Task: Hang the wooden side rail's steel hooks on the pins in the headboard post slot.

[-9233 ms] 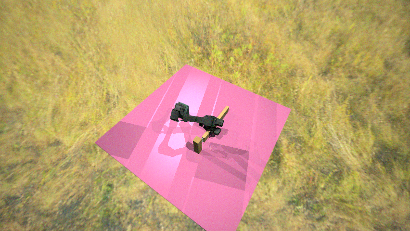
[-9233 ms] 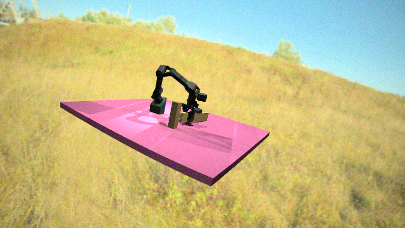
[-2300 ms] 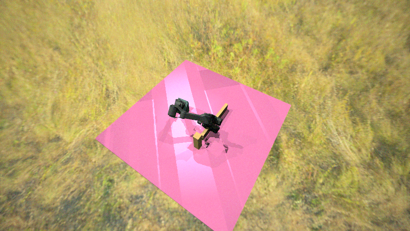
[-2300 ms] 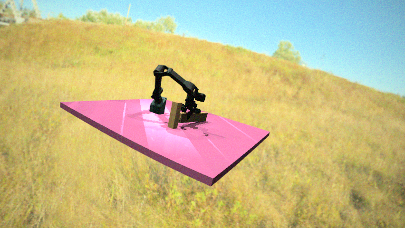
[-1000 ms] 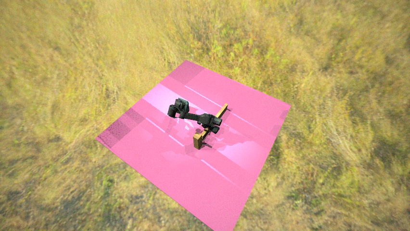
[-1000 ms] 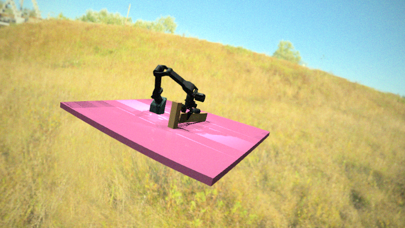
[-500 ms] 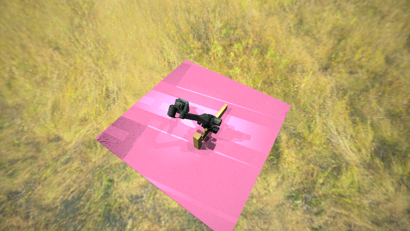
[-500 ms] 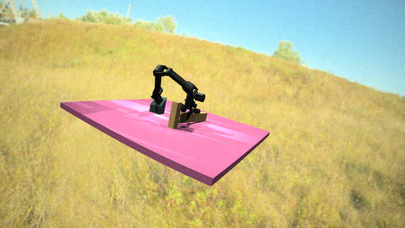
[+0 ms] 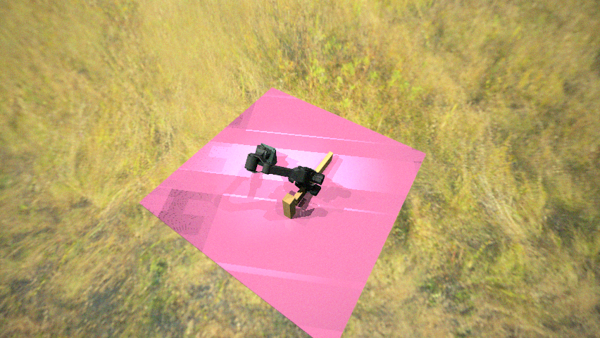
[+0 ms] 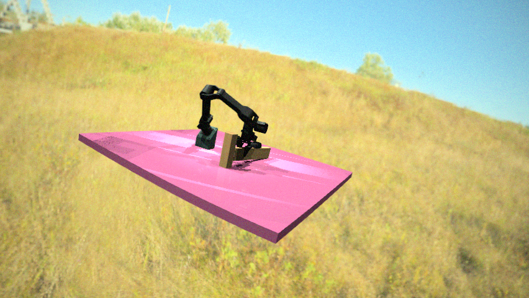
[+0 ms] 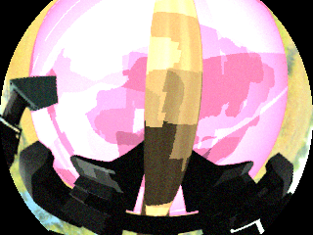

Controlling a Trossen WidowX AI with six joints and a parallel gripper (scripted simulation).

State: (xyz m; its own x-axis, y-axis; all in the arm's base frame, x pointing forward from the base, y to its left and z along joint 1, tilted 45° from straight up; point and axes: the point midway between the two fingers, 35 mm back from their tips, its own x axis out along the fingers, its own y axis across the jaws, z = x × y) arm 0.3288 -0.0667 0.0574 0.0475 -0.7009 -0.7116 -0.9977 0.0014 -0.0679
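Right now the headboard post is 1 cm behind my gripper tip, 15 cm to the right of it and 4 cm above it.
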